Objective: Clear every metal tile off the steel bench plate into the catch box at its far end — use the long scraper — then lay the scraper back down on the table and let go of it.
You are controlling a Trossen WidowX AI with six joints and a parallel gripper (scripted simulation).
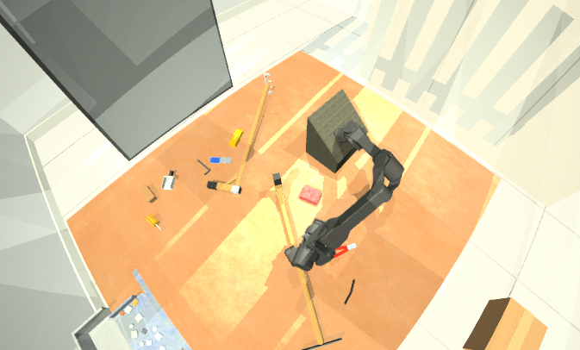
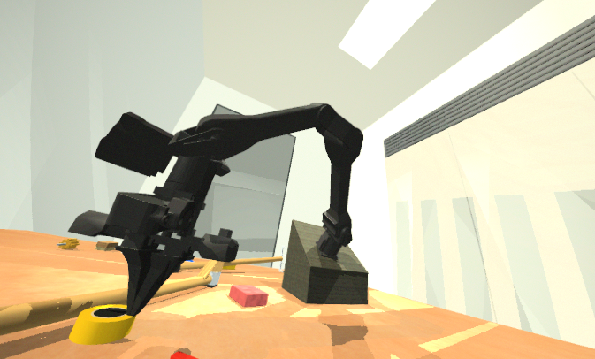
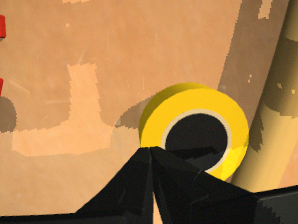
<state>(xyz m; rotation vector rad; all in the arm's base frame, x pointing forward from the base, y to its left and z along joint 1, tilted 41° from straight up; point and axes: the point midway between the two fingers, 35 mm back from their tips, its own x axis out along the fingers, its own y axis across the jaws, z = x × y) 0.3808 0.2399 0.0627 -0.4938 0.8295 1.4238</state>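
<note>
My gripper tip is 6 cm short of the long scraper, 4 cm below it and 1 cm to the left of it. The rest, counted from my gripper tip: red clip: 10 cm behind, 8 cm to the left, 2 cm below; then yellow tape roll: 2 cm ahead, 1 cm below; then black strip: 20 cm to the left, 1 cm below.
</note>
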